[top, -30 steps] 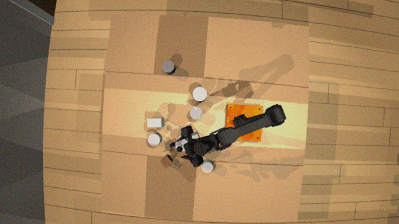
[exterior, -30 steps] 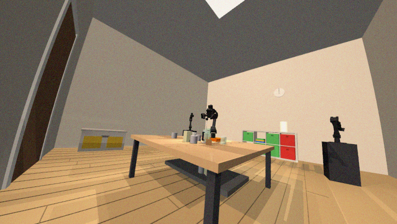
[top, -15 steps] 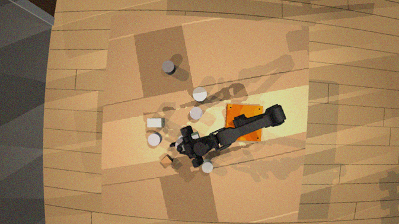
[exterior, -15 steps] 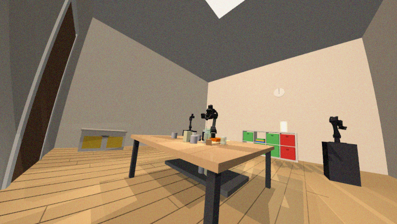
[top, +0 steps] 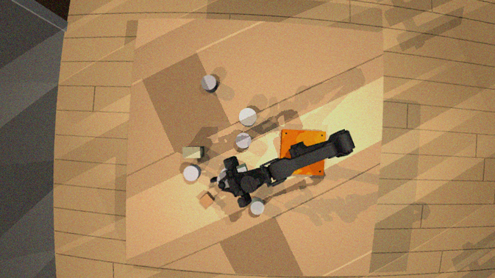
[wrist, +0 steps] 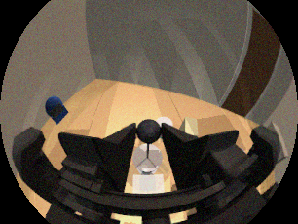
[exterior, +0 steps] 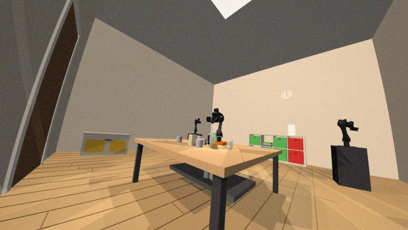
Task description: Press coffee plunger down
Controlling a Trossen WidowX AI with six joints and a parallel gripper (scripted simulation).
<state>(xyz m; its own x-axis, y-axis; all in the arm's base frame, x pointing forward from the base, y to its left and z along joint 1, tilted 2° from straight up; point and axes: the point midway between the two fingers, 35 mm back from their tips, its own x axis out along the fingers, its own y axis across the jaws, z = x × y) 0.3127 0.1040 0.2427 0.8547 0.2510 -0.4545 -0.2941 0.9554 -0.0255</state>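
Right now the coffee press is 1 cm ahead of my gripper tip and 13 cm below it. The rest, counted from my gripper tip: brown cube: 9 cm ahead, 11 cm to the left, 23 cm below; pale green box: 8 cm behind, 2 cm to the right, 18 cm below.
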